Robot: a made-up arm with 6 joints. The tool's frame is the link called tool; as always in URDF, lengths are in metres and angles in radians. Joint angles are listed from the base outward.
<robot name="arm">
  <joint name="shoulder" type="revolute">
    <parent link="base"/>
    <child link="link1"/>
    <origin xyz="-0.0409 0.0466 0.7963" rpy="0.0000 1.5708 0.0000"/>
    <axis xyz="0 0 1"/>
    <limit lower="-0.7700" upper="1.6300"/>
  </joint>
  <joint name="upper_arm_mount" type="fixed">
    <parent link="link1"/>
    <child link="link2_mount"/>
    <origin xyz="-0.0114 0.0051 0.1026" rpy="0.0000 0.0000 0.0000"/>
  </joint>
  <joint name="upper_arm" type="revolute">
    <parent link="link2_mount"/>
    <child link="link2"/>
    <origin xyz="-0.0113 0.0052 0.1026" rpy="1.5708 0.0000 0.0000"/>
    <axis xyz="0 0 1"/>
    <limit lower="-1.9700" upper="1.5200"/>
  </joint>
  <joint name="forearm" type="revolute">
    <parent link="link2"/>
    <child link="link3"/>
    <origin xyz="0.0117 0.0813 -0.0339" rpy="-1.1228 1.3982 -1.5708"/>
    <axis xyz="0 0 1"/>
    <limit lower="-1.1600" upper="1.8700"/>
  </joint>
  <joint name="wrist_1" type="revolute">
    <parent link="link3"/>
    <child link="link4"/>
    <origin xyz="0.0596 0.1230 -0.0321" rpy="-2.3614 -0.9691 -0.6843"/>
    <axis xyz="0 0 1"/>
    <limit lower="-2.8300" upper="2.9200"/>
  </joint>
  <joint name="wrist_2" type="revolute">
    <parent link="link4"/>
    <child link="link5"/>
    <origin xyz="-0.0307 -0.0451 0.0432" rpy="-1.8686 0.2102 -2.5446"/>
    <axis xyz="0 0 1"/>
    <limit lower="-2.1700" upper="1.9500"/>
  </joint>
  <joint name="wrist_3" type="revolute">
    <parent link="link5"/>
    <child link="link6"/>
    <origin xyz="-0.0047 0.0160 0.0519" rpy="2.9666 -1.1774 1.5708"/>
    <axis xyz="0 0 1"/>
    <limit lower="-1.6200" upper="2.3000"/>
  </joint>
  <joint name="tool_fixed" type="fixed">
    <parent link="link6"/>
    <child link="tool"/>
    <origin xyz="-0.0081 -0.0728 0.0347" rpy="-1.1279 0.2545 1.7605"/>
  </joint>
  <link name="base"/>
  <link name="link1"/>
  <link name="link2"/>
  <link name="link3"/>
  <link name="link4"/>
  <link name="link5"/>
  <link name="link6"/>
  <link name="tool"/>
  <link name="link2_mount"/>
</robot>
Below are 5 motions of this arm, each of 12 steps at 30 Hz.
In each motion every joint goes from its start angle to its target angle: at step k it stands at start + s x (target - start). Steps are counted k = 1, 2, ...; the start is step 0. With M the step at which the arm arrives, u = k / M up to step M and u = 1 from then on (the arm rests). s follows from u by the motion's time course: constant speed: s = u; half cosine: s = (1 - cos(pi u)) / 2; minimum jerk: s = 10 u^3 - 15 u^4 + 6 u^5.
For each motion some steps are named. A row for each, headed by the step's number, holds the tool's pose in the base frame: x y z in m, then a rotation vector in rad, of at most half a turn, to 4 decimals.
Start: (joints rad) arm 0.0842 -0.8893 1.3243 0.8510 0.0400 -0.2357
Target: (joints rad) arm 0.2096 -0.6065 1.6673 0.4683 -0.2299 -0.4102
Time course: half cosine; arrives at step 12
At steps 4, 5, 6, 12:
4: 0.2739 0.0360 0.6623 -0.2445 1.3755 -1.2182
5: 0.2778 0.0302 0.6689 -0.2378 1.3204 -1.2276
6: 0.2815 0.0239 0.6765 -0.2318 1.2637 -1.2385
12: 0.2907 -0.0003 0.7085 -0.2212 1.0689 -1.2915

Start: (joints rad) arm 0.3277 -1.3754 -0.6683 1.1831 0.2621 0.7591
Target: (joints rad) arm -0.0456 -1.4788 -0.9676 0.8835 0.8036 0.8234
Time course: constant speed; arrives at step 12
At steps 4, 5, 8, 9, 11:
4: 0.1605 0.1830 0.8110 1.1053 1.5185 0.9183
5: 0.1608 0.1841 0.8126 1.0529 1.5097 0.8904
8: 0.1615 0.1888 0.8173 0.8959 1.4852 0.8019
9: 0.1617 0.1908 0.8187 0.8436 1.4776 0.7708
11: 0.1624 0.1954 0.8212 0.7387 1.4633 0.7066

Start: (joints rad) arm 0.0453 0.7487 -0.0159 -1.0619 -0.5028 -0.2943
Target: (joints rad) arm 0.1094 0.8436 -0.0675 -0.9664 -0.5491 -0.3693
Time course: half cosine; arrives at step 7
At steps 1, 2, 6, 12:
1: 0.3355 0.1471 0.9276 -0.3049 -1.4077 -0.0369
2: 0.3331 0.1466 0.9311 -0.2927 -1.3997 -0.0310
6: 0.3192 0.1432 0.9494 -0.2319 -1.3572 0.0035
12: 0.3183 0.1429 0.9505 -0.2283 -1.3545 0.0058

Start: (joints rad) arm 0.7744 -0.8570 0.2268 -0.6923 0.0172 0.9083
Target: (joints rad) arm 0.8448 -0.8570 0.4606 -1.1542 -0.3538 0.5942
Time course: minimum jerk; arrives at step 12
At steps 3, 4, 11, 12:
3: 0.2379 0.2452 0.6671 0.1475 -0.6385 0.1526
4: 0.2422 0.2396 0.6647 0.1270 -0.6517 0.1621
11: 0.2685 0.1930 0.6614 -0.0762 -0.7090 0.2632
12: 0.2687 0.1927 0.6614 -0.0778 -0.7091 0.2640

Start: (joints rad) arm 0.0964 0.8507 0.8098 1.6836 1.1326 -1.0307
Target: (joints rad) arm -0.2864 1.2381 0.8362 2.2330 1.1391 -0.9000
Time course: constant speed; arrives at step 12
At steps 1, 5, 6, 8, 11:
1: 0.3807 0.0974 0.9993 0.9225 1.6105 -1.4042
5: 0.3539 0.1281 1.0171 0.7796 1.5545 -1.3365
6: 0.3465 0.1365 1.0204 0.7405 1.5402 -1.3200
8: 0.3310 0.1539 1.0254 0.6587 1.5115 -1.2877
11: 0.3061 0.1812 1.0287 0.5268 1.4680 -1.2410

